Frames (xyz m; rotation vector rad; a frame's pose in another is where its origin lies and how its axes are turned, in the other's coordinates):
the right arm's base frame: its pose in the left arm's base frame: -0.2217 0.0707 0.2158 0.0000 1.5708 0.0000
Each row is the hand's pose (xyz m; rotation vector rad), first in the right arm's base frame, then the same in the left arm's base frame.
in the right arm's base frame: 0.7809 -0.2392 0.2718 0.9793 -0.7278 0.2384
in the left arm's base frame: 0.0501 -0.1685 -0.5651 0.8601 0.7118 -0.5233
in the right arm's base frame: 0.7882 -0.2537 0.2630 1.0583 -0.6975 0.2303
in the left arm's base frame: 0.0413 -0.1830 -0.5724 0.9126 0.7209 -0.5864
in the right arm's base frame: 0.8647 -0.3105 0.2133 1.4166 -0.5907 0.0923
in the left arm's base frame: -0.0084 -0.2398 -0.6489 1.0759 0.7122 -0.9443
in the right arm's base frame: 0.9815 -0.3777 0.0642 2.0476 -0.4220 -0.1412
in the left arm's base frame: -0.1575 -0.3070 -0.7657 1.3617 0.5617 -1.5634
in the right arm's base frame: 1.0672 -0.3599 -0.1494 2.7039 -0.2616 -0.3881
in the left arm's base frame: -0.3711 -0.2892 -0.8514 1.6303 0.2049 -2.1767
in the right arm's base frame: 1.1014 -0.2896 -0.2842 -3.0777 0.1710 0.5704
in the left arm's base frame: -0.5059 -0.2189 -0.8856 1.7370 -0.1259 -2.5273
